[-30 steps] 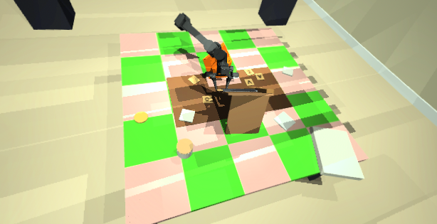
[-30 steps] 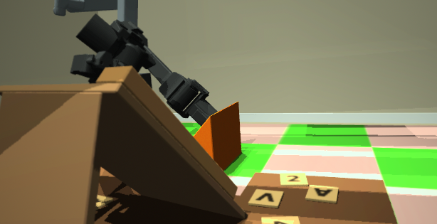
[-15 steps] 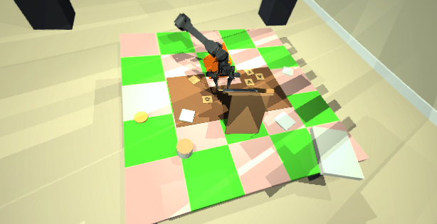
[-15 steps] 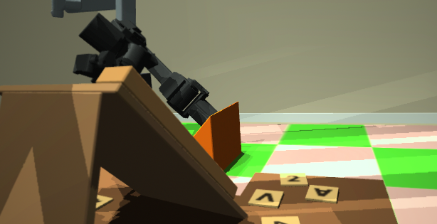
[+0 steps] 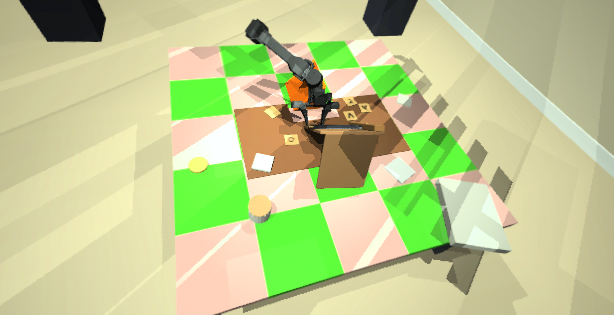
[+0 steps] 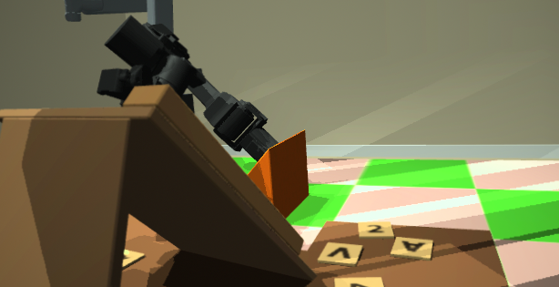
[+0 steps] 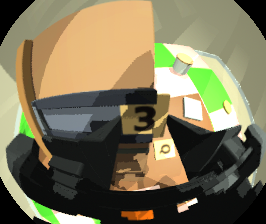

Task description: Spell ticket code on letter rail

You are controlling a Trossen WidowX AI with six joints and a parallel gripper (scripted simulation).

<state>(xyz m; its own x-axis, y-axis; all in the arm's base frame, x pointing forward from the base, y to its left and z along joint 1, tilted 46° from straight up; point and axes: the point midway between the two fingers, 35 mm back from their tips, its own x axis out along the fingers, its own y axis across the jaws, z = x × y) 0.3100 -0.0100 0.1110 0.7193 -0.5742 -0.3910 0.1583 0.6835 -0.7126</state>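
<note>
My gripper tip is 50 mm past the ticket, 120 mm to the right of it and 80 mm above it. From my gripper tip the other things lie so: tan tile right at my gripper tip; then white slab 430 mm ahead, 560 mm to the left, 140 mm below.
</note>
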